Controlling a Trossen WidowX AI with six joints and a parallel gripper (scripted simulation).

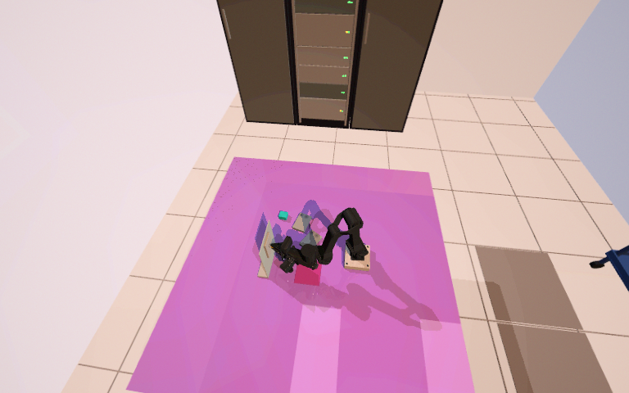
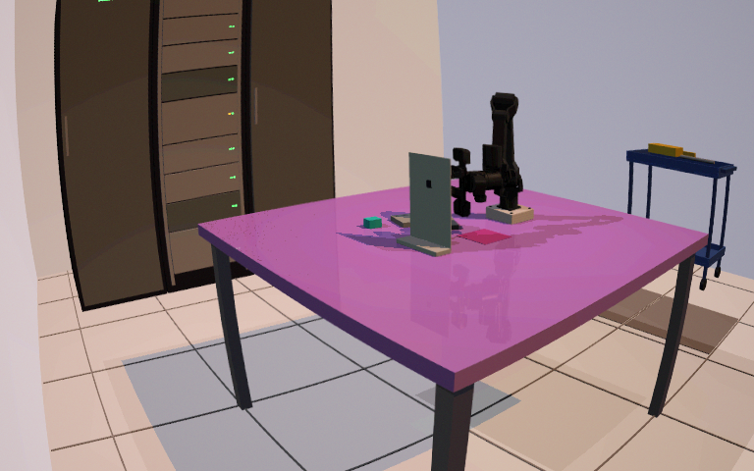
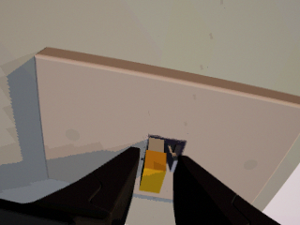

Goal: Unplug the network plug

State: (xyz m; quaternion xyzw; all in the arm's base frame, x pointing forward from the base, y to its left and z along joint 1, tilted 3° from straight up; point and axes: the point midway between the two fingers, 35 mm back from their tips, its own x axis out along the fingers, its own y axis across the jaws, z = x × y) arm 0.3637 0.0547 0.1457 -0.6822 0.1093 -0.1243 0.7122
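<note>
The marked square lies 16 cm behind my gripper tip, 4 cm to the left of it and 17 cm below it. Also, from my gripper tip: teal cube: 27 cm to the right, 16 cm below; then upright panel: 3 cm ahead, 6 cm below; then network plug: right at my gripper tip.
</note>
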